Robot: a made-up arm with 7 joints.
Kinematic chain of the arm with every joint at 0, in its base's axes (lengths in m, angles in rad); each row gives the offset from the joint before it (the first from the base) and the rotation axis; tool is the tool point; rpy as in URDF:
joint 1: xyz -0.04 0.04 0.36 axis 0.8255 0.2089 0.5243
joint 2: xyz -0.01 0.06 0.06 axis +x
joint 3: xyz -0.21 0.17 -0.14 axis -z
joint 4: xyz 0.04 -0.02 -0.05 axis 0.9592 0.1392 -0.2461
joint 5: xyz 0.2 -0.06 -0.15 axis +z
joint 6: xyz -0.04 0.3 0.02 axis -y
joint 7: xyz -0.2 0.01 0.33 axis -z
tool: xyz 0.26 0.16 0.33 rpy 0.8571 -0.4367 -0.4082
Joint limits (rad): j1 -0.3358..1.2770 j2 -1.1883..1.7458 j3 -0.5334..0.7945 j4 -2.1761..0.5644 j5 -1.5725..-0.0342 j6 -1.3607..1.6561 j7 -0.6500..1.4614
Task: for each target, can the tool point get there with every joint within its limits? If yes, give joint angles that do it. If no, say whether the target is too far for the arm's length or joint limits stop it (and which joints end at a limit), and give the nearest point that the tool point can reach.
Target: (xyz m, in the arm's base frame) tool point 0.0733 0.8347 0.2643
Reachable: yes | joints 0.4827 -0.5713 -0.0116 -1.8539 -0.8110 -0.8744 1.0802
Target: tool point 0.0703 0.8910 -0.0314
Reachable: yes | joints 0.0026 -0.6677 -0.4146 -0.5153 -0.5719 -0.3230 -0.2002
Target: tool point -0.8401 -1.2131 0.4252
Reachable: no: joint limits stop it (at a limit: joint 1, joint 2, joint 3, joint 6, joint 7) | nearest point -0.5876 -0.8239 0.4005 | short by 0.465 m
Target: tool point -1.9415 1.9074 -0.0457
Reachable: no: too far | nearest point -0.8537 0.9348 0.2190 | short by 1.483 m
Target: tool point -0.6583 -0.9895 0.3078
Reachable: no: joint limits stop it (at a limit: joint 1, joint 2, joint 3, joint 6, joint 7) | nearest point -0.5666 -0.8375 0.3156 | short by 0.178 m
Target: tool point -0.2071 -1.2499 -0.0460
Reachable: no: joint limits stop it (at a limit: joint 1, joint 2, joint 6, joint 7) | nearest point -0.1615 -0.9332 -0.0086 | short by 0.322 m
